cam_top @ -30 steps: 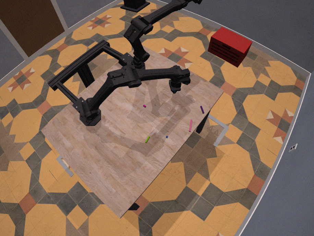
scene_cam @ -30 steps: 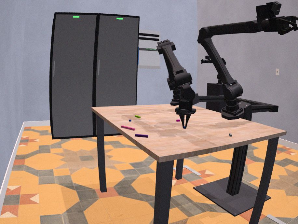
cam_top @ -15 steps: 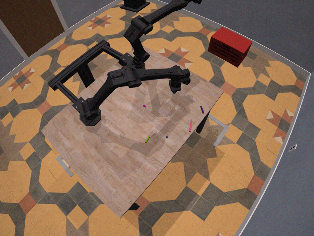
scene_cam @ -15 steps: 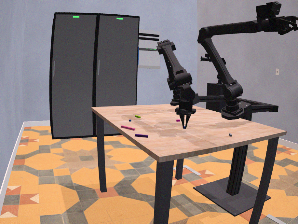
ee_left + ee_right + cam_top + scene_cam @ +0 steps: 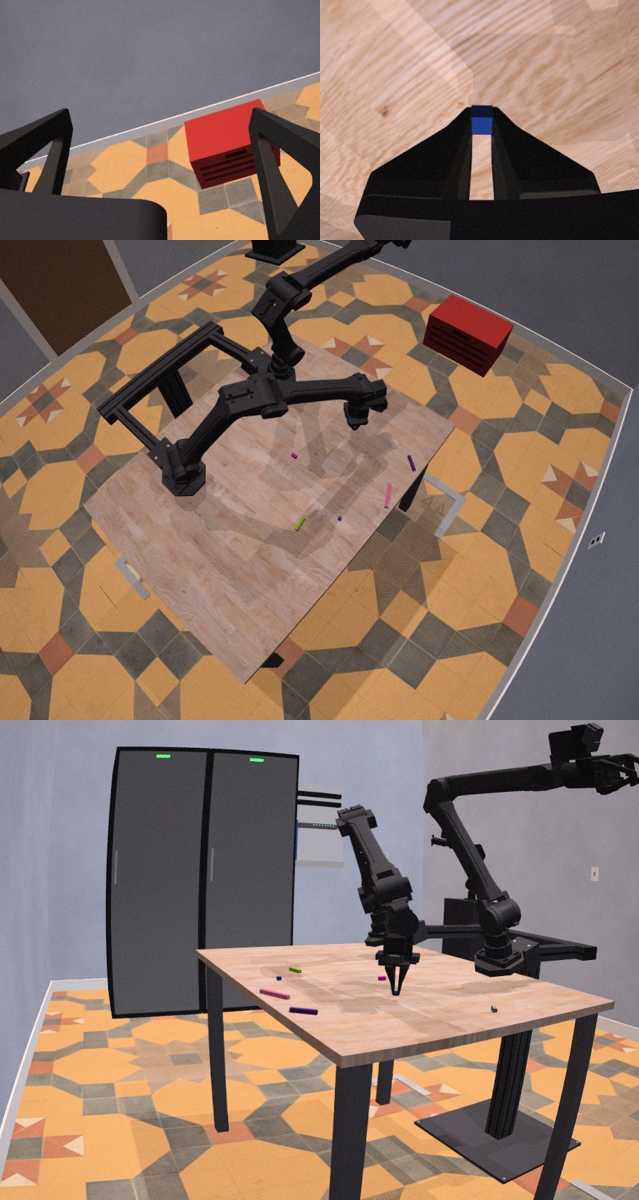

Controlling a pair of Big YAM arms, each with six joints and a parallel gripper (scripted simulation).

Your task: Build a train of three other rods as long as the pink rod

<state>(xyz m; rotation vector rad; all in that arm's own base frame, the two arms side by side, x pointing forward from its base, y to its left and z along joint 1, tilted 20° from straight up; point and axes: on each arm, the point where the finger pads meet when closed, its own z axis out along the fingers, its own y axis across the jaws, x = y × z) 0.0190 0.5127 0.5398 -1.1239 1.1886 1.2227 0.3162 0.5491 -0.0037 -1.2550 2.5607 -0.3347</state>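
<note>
Right now my right hand is 19 cm to the right of the grey rod, 15 cm past it and 2 cm above it. The rest, counted from my right hand: lime rod 41 cm to the right, 5 cm ahead, 2 cm below.
</note>
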